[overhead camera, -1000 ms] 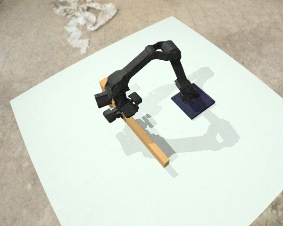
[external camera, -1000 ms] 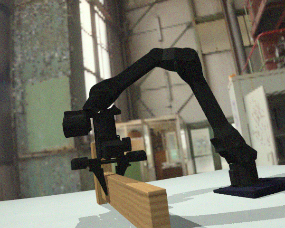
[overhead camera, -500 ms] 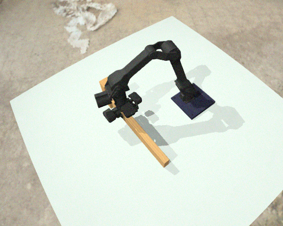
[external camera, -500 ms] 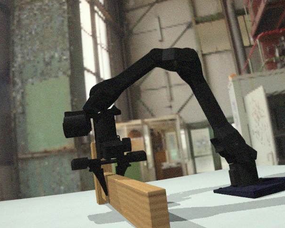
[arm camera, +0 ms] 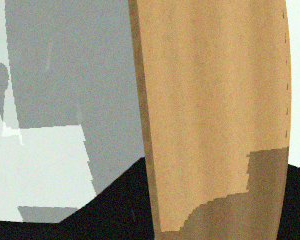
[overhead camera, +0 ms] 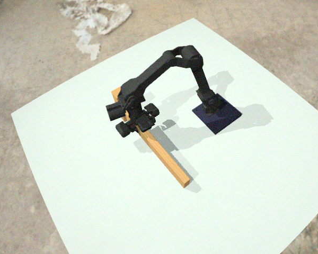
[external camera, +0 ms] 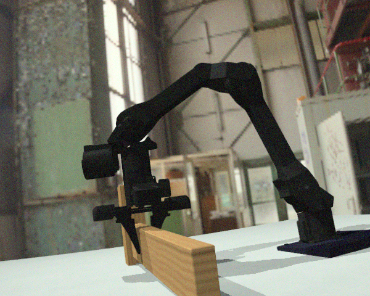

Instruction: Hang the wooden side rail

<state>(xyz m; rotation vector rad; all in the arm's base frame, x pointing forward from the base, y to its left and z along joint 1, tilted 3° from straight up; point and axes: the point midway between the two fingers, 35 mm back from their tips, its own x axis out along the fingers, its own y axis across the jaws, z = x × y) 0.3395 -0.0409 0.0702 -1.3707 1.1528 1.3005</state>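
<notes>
Right now the wooden headboard post is 13 cm to the right of my gripper tip, 4 cm above it and 2 cm ahead of it.
</notes>
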